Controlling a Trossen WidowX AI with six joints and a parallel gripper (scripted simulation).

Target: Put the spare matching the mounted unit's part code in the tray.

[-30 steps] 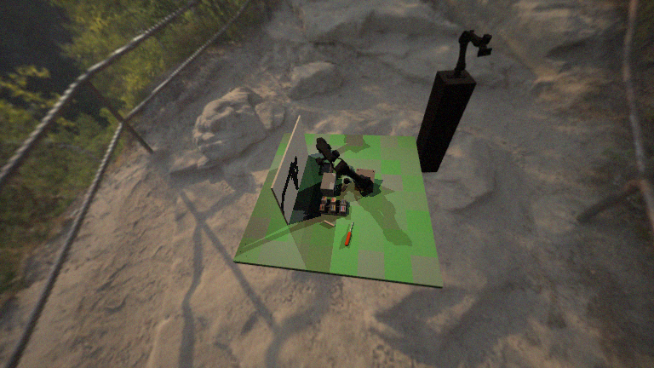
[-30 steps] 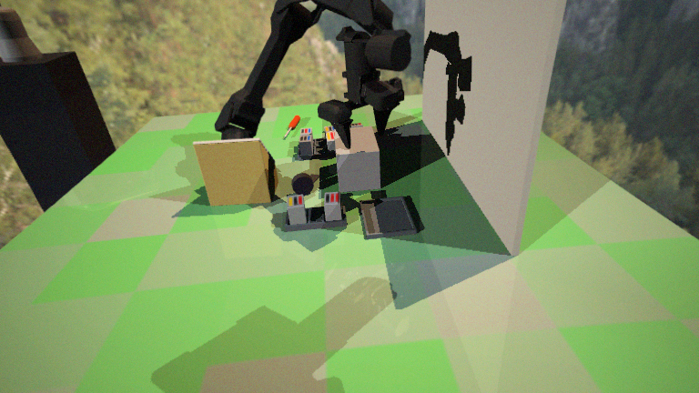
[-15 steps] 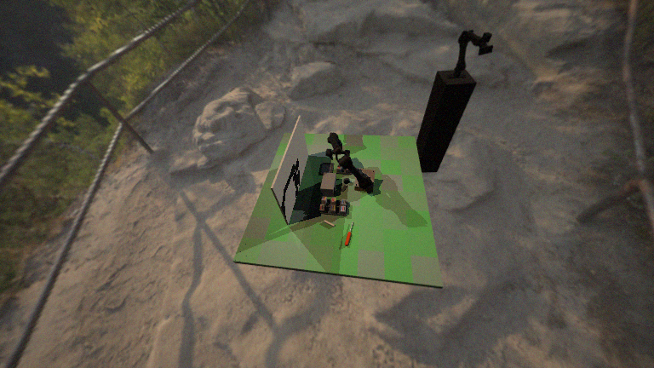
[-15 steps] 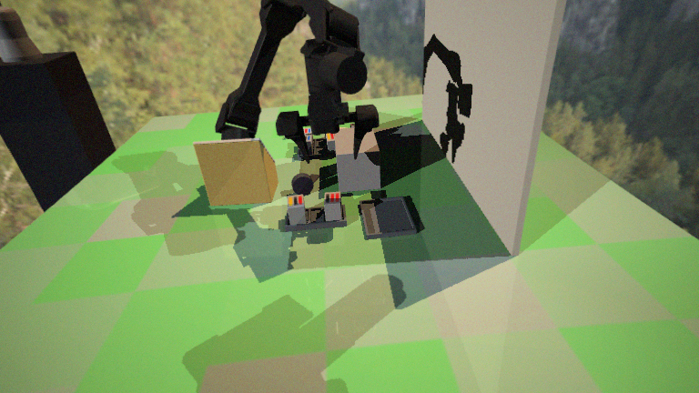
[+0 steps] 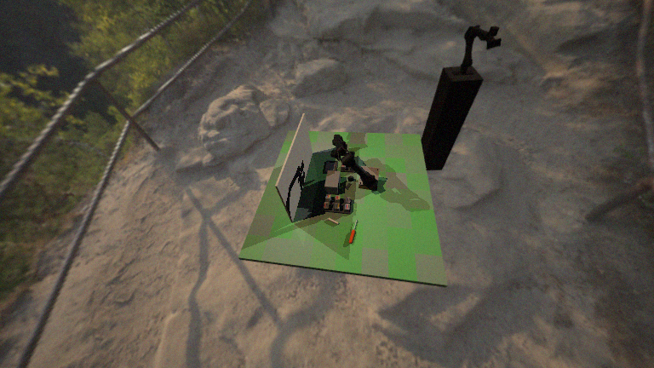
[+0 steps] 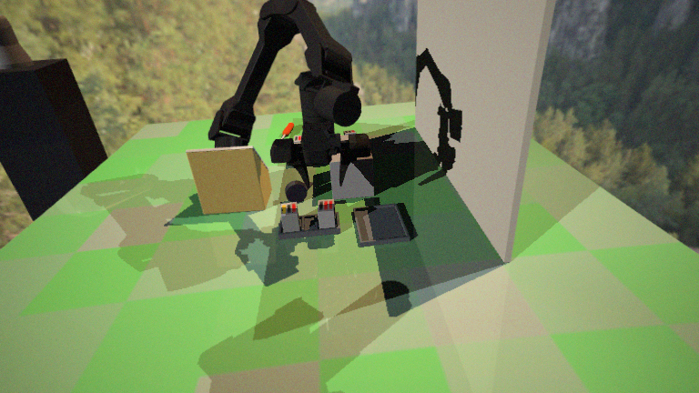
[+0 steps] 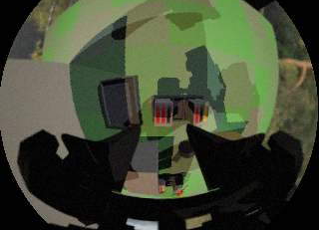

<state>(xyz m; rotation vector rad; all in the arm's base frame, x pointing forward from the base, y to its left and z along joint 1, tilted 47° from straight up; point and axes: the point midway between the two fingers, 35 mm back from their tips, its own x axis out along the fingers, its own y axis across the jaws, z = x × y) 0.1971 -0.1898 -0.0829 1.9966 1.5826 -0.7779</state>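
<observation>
Now: the rack 4 cm behind my gripper tip, 1 cm to the left of it and 9 cm below it. Also, from my gripper tip: dark round object 6 cm behind, 13 cm to the left, 7 cm below; then dark grey tray 10 cm ahead, 3 cm to the right, 9 cm below; then grey-white box 8 cm ahead, 19 cm to the left, 5 cm below.
</observation>
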